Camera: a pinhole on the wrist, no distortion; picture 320 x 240 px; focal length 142.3 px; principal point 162.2 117.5 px. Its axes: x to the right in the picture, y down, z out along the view. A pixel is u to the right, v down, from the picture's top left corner.
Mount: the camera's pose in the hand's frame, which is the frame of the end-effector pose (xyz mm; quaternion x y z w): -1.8 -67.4 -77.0 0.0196 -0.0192 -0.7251 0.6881
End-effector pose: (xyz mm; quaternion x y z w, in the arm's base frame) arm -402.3 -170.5 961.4 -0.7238 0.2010 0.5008 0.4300
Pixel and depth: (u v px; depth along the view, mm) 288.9 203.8 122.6
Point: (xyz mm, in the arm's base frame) -274.4 -22.5 977.2
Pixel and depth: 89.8 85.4 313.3
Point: -633.5 -43.1 964.0
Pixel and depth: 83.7 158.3 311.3
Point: -573.2 -17.3 817.7
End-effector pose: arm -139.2 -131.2 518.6 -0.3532 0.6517 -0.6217 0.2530
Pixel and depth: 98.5 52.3 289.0
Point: 97.0 -151.2 414.5
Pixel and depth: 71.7 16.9 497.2
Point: 356.0 -109.1 175.0
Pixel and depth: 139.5 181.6 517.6
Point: 79.9 -577.4 493.1
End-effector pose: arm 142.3 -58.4 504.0 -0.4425 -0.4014 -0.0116 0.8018
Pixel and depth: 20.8 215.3 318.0
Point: 216.4 340.2 551.2
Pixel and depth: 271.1 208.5 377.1
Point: -55.5 10.6 983.6
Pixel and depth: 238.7 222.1 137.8
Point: 105.2 -70.5 682.9
